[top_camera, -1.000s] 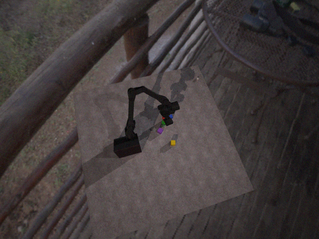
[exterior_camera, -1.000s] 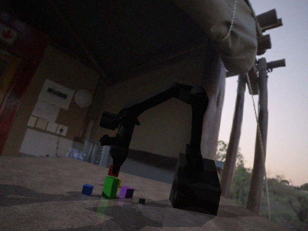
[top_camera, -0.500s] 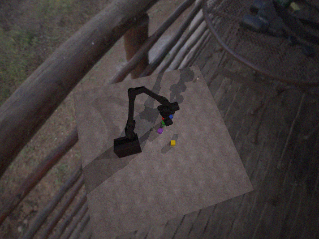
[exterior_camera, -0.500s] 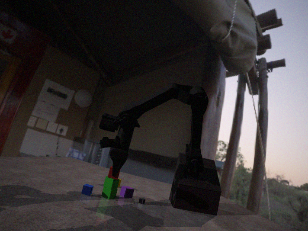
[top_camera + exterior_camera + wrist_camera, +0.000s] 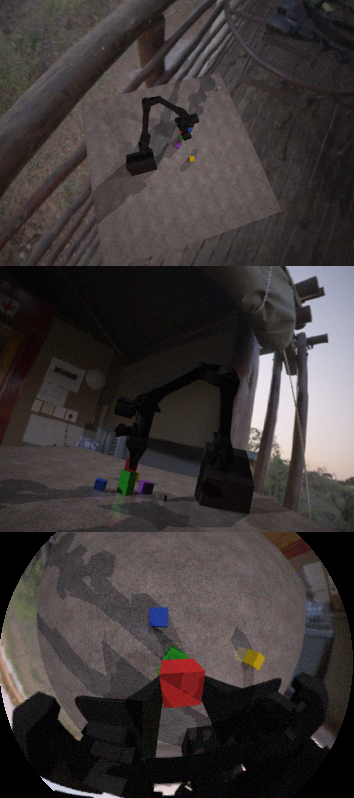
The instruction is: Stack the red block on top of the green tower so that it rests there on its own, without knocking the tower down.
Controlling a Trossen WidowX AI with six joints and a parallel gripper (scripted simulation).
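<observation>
Right now my gripper tip is 1 cm below the red block. Also, from my gripper tip: small dark cube 12 cm behind, 7 cm below, 5 cm to the right; then purple block 8 cm to the right, 6 cm below, 5 cm behind; then blue block 7 cm below, 7 cm ahead, 4 cm to the left.
</observation>
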